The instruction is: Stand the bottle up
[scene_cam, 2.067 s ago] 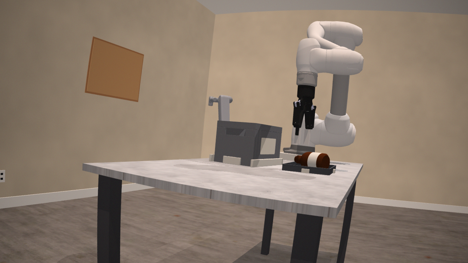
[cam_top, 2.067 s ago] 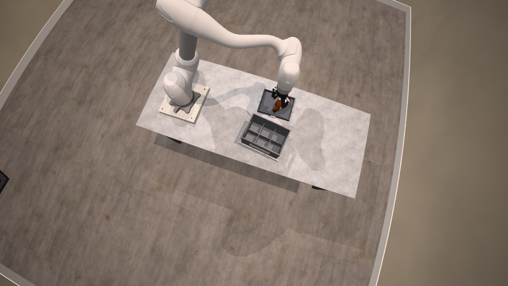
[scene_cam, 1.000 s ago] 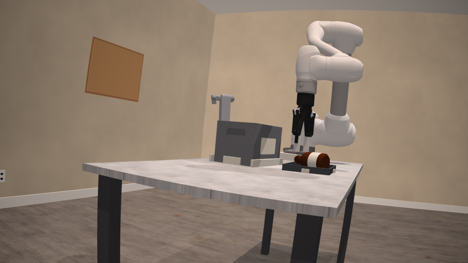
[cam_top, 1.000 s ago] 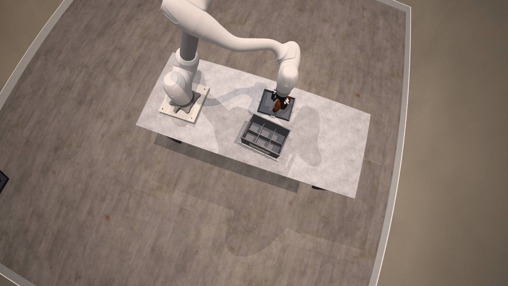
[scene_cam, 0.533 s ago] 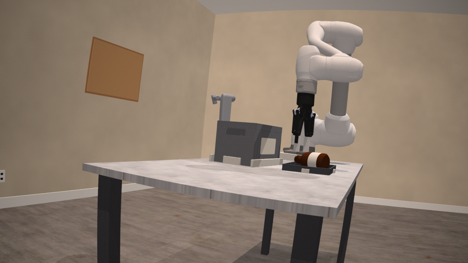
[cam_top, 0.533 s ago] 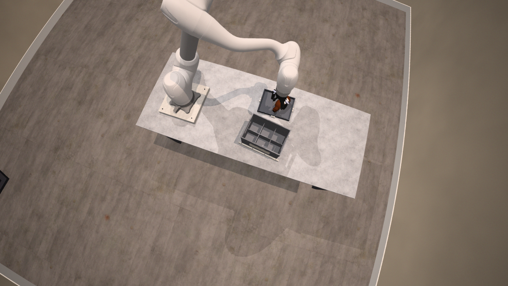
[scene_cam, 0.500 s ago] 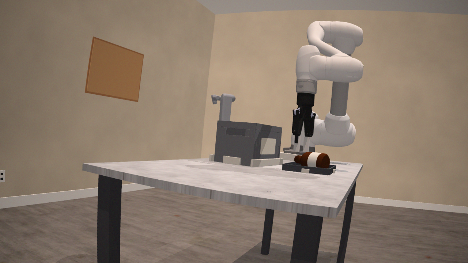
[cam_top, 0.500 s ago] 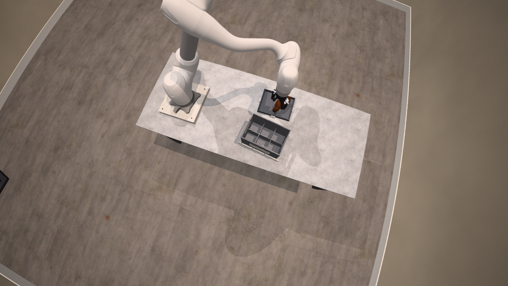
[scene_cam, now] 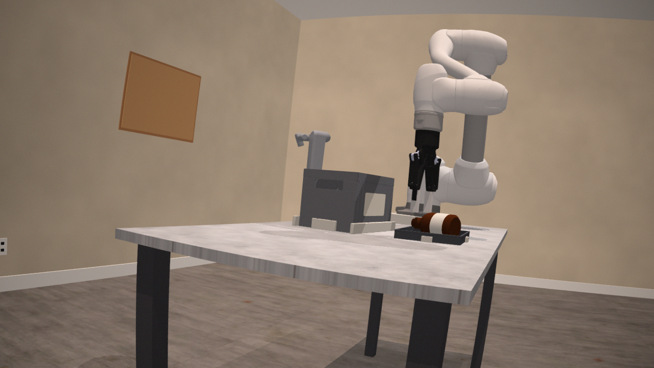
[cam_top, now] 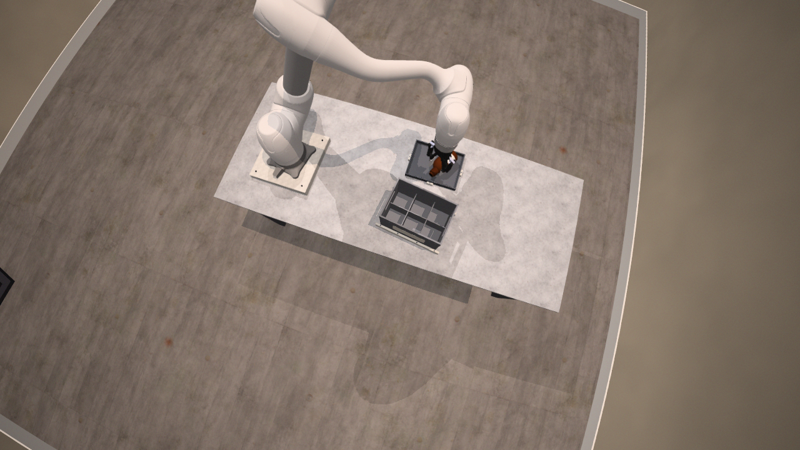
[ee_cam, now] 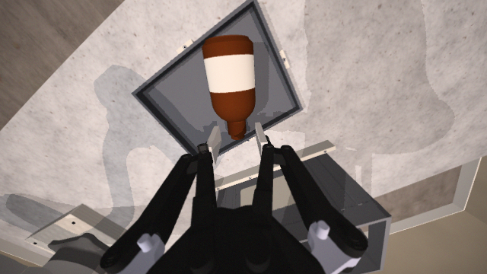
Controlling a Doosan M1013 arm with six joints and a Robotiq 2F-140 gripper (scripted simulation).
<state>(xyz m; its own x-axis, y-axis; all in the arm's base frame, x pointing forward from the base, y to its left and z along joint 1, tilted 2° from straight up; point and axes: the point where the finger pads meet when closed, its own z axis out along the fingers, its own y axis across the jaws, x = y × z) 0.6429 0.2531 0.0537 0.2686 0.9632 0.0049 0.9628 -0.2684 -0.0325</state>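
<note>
The brown bottle lies 10 mm ahead of my hand, 50 mm to the left of it and 60 mm below it. Round my hand: grey crate (30 mm ahead, 240 mm to the right, 20 mm below); then dark tray (20 mm behind, 50 mm to the left, 90 mm below).
</note>
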